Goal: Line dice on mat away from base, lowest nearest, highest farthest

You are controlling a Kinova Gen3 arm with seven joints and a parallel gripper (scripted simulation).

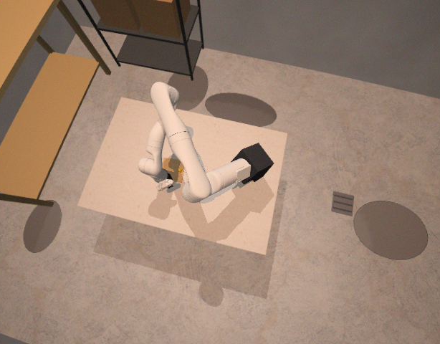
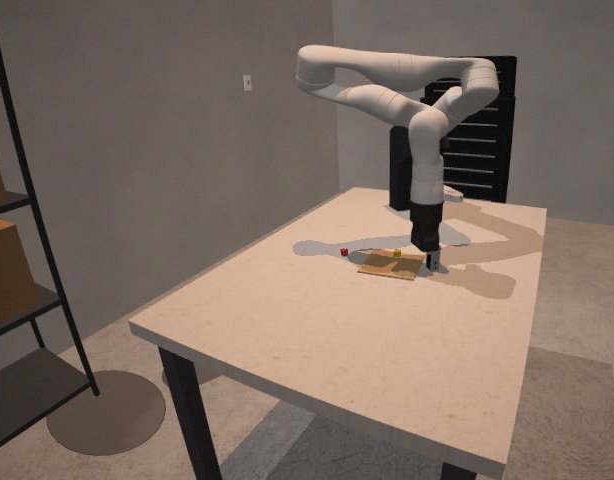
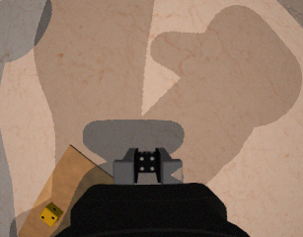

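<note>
Now: the tan mat 50 mm ahead of my hand, 90 mm to the right of it and 20 mm below it. Round my hand: black die: 10 mm below; yellow die: 10 mm ahead, 110 mm to the right, 10 mm below; red die: 100 mm ahead, 220 mm to the right, 10 mm below.
</note>
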